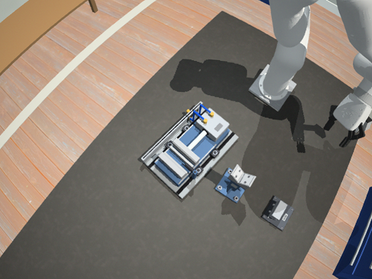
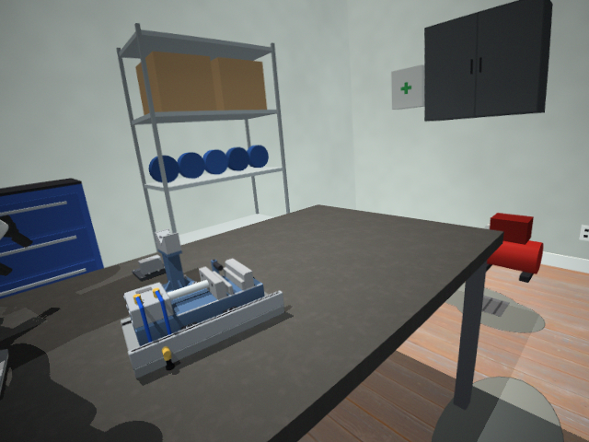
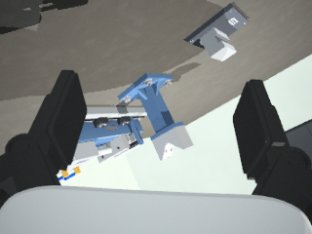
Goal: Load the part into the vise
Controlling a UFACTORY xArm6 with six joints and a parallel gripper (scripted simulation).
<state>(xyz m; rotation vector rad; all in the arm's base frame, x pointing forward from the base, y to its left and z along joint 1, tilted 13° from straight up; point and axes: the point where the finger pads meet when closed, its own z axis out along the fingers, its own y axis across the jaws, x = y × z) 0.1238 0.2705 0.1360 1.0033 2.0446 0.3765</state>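
The part is 300 mm ahead of my hand, 120 mm below it and 50 mm to the right of it. The rest, counted from my hand: white cylinder rod (420 mm to the right, 230 mm ahead, 70 mm below); then air cylinder (400 mm to the right, 160 mm ahead, 70 mm below); then infeed plate (300 mm ahead, 140 mm below, 50 mm to the right).
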